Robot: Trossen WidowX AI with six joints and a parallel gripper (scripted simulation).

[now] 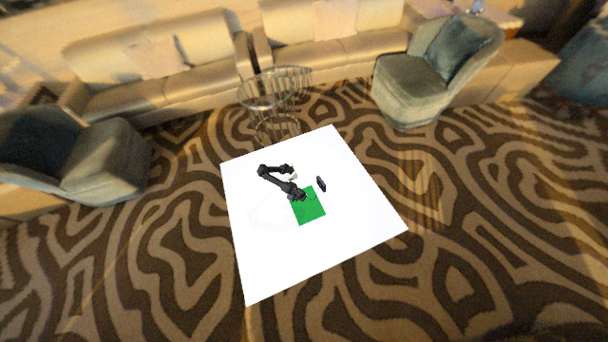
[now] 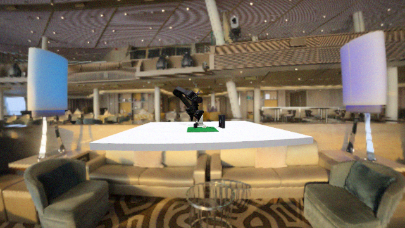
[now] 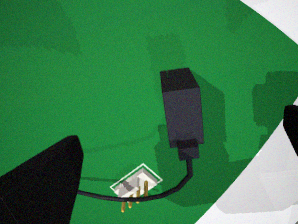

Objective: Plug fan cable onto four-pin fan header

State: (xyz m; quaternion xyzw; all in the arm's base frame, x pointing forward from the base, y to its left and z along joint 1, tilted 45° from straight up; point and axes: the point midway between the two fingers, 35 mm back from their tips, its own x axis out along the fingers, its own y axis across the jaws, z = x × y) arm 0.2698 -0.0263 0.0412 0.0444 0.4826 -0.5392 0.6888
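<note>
Now: the black fan plug 4 cm below my gripper tip. Round my gripper tip: green board (7 cm ahead, 6 cm to the left, 8 cm below); four-pin fan header (2 cm behind, 8 cm to the left, 6 cm below); fan (3 cm behind, 24 cm to the left).
</note>
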